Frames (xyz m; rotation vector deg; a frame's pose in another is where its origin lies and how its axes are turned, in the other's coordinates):
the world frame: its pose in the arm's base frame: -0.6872 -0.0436 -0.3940 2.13 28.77 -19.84
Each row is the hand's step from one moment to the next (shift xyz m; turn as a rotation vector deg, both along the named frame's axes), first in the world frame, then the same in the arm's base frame.
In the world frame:
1: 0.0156 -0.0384 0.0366 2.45 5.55 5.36
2: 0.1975 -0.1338 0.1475 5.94 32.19 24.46
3: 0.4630 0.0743 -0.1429 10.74 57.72 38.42
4: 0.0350 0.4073 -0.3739 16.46 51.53 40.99
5: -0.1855 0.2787 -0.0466 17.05 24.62 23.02
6: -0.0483 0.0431 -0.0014 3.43 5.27 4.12
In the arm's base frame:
1: 0.0170 -0.0454 0.0265 6.36 3.81 3.26
2: 0.1858 -0.2059 0.0416 27.01 25.51 17.03
3: 0.3379 -0.0594 -0.3502 45.97 46.35 25.72
4: -0.0091 0.4169 -0.3648 49.78 38.41 25.55
5: -0.0806 0.3265 0.0340 32.91 15.04 10.83
6: -0.0258 0.0560 0.0197 6.49 3.39 1.72

